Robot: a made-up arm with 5 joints.
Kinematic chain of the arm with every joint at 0, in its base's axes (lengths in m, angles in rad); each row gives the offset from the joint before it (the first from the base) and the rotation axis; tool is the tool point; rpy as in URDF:
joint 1: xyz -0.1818 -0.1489 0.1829 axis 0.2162 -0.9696 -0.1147
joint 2: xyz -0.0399 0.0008 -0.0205 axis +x
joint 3: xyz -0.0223 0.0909 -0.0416 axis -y
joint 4: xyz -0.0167 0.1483 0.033 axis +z
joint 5: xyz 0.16 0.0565 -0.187 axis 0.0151 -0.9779 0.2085
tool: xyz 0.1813 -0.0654 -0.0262 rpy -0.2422 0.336 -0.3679
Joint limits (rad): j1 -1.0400..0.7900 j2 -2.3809..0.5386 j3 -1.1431..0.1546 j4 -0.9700..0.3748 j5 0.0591..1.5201
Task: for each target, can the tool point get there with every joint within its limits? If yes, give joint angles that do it. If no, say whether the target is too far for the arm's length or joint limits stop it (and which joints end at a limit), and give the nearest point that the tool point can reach.
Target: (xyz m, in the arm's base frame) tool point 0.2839 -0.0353 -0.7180
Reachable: no: too far | nearest point 0.0725 -0.0863 -0.3092 | short by 0.463 m
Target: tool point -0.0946 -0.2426 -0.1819
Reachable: yes | joints -0.2607 -0.6824 -0.3848 -0.2916 0.1906
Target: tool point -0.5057 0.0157 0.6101
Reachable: no: joint limits stop it (at a limit: joint 1, joint 2, joint 3, joint 4, joint 5) | nearest point -0.2268 0.1024 0.4245 | short by 0.346 m
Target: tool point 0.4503 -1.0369 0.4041
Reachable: no: too far | nearest point 0.0730 -0.5611 0.1916 | short by 0.643 m
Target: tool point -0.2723 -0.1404 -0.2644
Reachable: yes | joints -0.8112 -0.7623 -0.0480 0.1712 0.2000
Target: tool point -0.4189 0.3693 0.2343
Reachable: no: joint limits stop it (at a limit: joint 1, joint 2, joint 3, joint 4, joint 5) | nearest point -0.4733 0.3038 0.1047 | short by 0.155 m
